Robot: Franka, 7 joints.
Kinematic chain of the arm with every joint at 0, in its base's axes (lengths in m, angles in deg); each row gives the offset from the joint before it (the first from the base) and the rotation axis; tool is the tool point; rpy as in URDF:
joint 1: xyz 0 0 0.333 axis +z
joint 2: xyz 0 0 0 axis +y
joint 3: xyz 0 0 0.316 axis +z
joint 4: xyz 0.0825 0 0 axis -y
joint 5: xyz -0.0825 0 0.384 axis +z
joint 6: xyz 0 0 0 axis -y
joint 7: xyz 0.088 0 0 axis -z
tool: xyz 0 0 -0.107 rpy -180 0 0
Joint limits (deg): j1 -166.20..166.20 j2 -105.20..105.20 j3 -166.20..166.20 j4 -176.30..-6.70 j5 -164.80..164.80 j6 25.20..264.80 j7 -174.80..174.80
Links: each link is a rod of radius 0.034 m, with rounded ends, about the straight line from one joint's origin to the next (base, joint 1, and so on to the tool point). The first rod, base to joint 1, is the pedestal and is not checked.
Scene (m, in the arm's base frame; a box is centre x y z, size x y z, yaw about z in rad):
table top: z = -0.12
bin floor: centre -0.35 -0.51 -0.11 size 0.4 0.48 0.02 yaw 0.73
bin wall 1: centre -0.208 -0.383 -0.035 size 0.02 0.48 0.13 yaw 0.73
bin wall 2: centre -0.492 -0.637 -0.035 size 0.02 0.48 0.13 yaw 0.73
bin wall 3: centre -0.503 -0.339 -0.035 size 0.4 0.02 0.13 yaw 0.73
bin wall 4: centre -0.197 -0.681 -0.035 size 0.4 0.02 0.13 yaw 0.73
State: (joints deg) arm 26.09 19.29 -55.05 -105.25 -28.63 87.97 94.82
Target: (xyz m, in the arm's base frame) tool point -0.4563 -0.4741 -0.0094
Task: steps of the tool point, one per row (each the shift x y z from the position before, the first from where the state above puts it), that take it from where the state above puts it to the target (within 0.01 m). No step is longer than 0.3 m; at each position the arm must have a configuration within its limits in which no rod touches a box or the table.
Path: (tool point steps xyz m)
1: 0.0693 0.1630 0.0615
2: -0.0068 0.1720 0.0995
3: -0.0901 0.1472 0.1192
4: -0.1638 0.0911 0.1146
5: -0.2126 0.0153 0.0844
6: -0.2268 -0.0644 0.0325
7: -0.2048 -0.1309 -0.0332
8: -0.1528 -0.1699 -0.1019
9: -0.0828 -0.1737 -0.1622
10: -0.0100 -0.1426 -0.2043
11: 0.0521 -0.0846 -0.2219
12: 0.0942 -0.0132 -0.2137

